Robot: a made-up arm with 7 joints. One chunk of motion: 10 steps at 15 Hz.
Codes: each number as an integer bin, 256 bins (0 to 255) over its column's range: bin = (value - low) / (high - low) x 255, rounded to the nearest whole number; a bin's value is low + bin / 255 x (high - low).
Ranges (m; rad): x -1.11..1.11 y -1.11..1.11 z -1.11..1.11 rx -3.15..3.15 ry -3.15..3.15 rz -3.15..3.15
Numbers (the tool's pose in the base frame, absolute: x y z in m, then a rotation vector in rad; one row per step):
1: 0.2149 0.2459 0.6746 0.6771 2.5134 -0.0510
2: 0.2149 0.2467 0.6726 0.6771 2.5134 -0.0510
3: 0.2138 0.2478 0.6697 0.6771 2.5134 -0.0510
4: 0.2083 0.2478 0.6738 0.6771 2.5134 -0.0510
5: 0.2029 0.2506 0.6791 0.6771 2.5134 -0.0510
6: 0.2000 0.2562 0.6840 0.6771 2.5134 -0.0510
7: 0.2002 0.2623 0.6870 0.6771 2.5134 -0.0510
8: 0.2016 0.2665 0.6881 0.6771 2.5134 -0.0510
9: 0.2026 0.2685 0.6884 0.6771 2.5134 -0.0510
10: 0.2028 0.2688 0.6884 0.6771 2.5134 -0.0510
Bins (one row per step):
1: 152 156 205 155 229 125
2: 152 156 205 155 229 125
3: 152 156 204 155 229 125
4: 151 156 205 155 229 125
5: 151 156 206 155 229 125
6: 150 157 206 155 229 125
7: 150 158 206 155 229 125
8: 151 158 207 155 229 125
9: 151 158 207 155 229 125
10: 151 158 207 155 229 125

